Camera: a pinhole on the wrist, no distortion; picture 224 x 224 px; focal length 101.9 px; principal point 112.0 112.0 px. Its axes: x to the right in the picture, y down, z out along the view. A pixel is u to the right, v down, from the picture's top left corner.
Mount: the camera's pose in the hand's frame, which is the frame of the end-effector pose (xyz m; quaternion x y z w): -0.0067 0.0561 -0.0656 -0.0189 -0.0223 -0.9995 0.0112
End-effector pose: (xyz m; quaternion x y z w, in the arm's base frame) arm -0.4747 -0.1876 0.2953 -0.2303 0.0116 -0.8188 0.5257
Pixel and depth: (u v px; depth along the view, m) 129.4 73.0 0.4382
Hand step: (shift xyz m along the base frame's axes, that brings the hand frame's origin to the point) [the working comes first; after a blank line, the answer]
In the camera's frame: 0.0748 -0.1677 0.4382

0.3734 0.0337 0.2399
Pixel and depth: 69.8 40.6 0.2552
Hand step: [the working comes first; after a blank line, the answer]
In the camera's frame: -0.1057 -0.1788 0.2552

0.2460 -0.1618 0.1315
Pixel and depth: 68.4 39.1 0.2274
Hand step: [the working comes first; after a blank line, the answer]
In the camera's frame: -0.0973 -0.1627 0.2274

0.2237 -0.1521 0.1089
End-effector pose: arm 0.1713 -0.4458 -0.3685 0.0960 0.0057 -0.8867 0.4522
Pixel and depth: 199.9 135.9 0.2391
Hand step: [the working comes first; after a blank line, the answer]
In the camera's frame: 0.2063 0.0561 0.2391

0.0908 0.1406 0.2161
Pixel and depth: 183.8 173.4 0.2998
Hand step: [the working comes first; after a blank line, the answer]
In the camera's frame: 0.2112 0.1806 0.2998

-0.0180 0.2060 0.2718
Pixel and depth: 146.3 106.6 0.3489
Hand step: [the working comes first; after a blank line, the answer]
In the camera's frame: 0.1174 -0.0185 0.3489

0.0870 0.0096 0.3074
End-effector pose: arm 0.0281 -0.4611 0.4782 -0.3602 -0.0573 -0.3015 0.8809
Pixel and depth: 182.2 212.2 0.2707
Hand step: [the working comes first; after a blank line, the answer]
In the camera's frame: 0.1865 0.2662 0.2707

-0.2329 0.1236 0.2288
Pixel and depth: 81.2 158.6 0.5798
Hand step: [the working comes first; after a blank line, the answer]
In the camera's frame: -0.1752 0.2651 0.5798

0.1171 0.1508 0.5501
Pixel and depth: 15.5 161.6 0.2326
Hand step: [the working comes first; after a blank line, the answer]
In the camera's frame: -0.2203 0.1132 0.2326

0.1774 -0.0242 0.2163
